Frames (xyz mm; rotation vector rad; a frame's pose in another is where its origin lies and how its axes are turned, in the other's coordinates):
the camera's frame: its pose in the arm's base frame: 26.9 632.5 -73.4 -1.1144 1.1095 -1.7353
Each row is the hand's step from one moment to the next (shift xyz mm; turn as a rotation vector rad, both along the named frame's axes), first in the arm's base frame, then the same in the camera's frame.
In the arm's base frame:
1: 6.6 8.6 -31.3 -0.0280 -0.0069 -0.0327
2: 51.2 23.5 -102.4 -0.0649 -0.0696 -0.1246
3: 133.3 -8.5 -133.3 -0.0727 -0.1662 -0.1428
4: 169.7 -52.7 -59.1 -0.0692 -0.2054 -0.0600
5: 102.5 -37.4 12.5 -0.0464 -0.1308 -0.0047
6: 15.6 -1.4 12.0 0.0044 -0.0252 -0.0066
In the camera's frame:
1: -18.0 27.6 -3.3 0.0066 0.0287 -0.0322
2: -64.0 96.1 18.0 0.0517 0.1291 -0.0724
3: -68.4 147.4 95.9 0.1377 0.1755 -0.0595
4: -20.2 97.3 158.7 0.1939 0.1108 -0.0268
5: 5.4 15.4 108.6 0.1328 0.0388 -0.0114
6: -0.5 -8.5 17.8 0.0200 0.0148 0.0090

